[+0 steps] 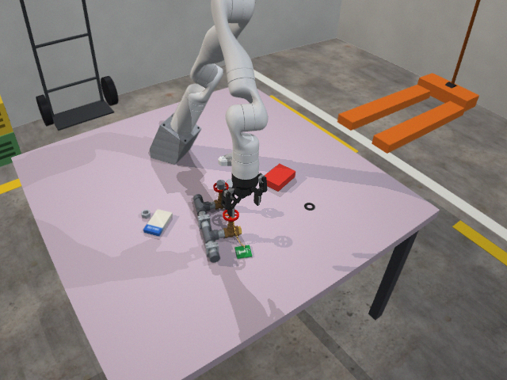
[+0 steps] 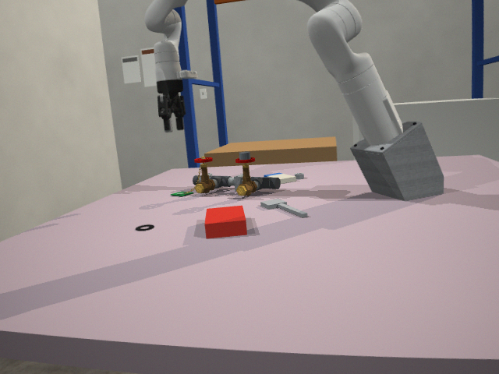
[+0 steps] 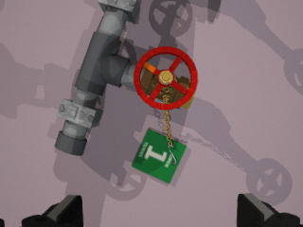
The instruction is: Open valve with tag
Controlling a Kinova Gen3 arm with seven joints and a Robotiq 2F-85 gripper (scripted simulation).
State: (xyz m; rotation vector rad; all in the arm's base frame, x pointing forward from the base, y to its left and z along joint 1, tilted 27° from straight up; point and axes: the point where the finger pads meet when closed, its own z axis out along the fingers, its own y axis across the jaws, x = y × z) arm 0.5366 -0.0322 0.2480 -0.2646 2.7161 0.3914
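My hand is 20 cm above the green tag and 1 cm to the right of it. Also, from my hand: grey nut 28 cm behind, 27 cm to the right, 19 cm below; then grey hammer-shaped tool 37 cm behind, 19 cm below, 10 cm to the left; then blue box 24 cm to the right, 23 cm behind, 19 cm below.
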